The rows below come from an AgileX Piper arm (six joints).
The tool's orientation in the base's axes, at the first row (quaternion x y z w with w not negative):
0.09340, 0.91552, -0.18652, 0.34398
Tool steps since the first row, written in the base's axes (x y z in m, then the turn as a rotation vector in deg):
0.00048, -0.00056, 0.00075, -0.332, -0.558, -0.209
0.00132, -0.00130, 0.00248, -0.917, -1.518, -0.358
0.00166, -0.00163, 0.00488, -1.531, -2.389, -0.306
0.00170, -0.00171, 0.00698, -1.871, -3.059, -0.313
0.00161, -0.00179, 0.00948, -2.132, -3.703, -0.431
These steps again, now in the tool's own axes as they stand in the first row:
-0.00088, -0.00058, -0.00001, 0.363, -0.551, 0.174
-0.00269, -0.00148, -0.00041, 0.857, -1.561, 0.319
-0.00455, -0.00234, -0.00174, 1.243, -2.555, 0.271
-0.00598, -0.00299, -0.00314, 1.473, -3.266, 0.345
-0.00758, -0.00378, -0.00489, 1.719, -3.899, 0.533

